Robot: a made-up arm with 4 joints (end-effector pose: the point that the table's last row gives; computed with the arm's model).
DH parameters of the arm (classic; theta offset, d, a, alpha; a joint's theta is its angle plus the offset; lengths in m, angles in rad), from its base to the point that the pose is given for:
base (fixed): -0.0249 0 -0.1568 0
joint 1: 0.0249 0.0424 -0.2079 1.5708
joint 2: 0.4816 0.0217 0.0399 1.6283
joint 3: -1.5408 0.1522 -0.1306 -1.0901
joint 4: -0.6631 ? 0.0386 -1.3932
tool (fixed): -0.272 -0.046 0 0
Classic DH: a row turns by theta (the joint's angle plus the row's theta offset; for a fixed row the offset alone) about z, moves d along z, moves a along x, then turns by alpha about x.
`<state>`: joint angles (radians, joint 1 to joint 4).
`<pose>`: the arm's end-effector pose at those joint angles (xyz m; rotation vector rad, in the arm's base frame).
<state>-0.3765 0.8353 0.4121 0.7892</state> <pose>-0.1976 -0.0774 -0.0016 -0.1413 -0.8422 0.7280</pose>
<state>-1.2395 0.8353 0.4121 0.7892</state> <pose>-0.2451 -0.0179 -0.0016 -0.4694 -0.6895 -0.0835</pose>
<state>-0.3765 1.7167 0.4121 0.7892</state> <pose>-0.2337 -0.0631 0.1686 -0.7668 -1.4924 0.8084</pose>
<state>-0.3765 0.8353 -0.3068 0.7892</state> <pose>-0.1837 -0.0843 0.0575 -0.5716 -0.3846 1.1530</pose>
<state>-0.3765 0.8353 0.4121 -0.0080</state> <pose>-0.1986 -0.1125 -0.0316 -0.5061 -0.1967 0.3963</pose>
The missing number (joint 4, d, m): 0.035
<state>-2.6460 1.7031 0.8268 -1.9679</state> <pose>-0.2013 0.1621 0.0668 -0.3682 -1.2784 2.8244</pose>
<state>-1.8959 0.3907 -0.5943 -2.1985</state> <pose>-0.2975 0.0405 0.0802 0.7077 -2.8330 0.7045</pose>
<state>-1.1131 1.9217 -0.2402 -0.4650</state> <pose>-0.3505 0.0328 0.2537 -1.8015 0.2098 -0.9262</pose>
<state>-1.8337 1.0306 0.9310 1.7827</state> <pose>-0.2201 0.0762 0.0310 -1.0608 -1.8166 -0.0823</pose>
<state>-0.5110 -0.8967 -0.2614 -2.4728</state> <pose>-0.3701 -0.0702 -0.1289 1.9623 -1.9605 -0.9883</pose>
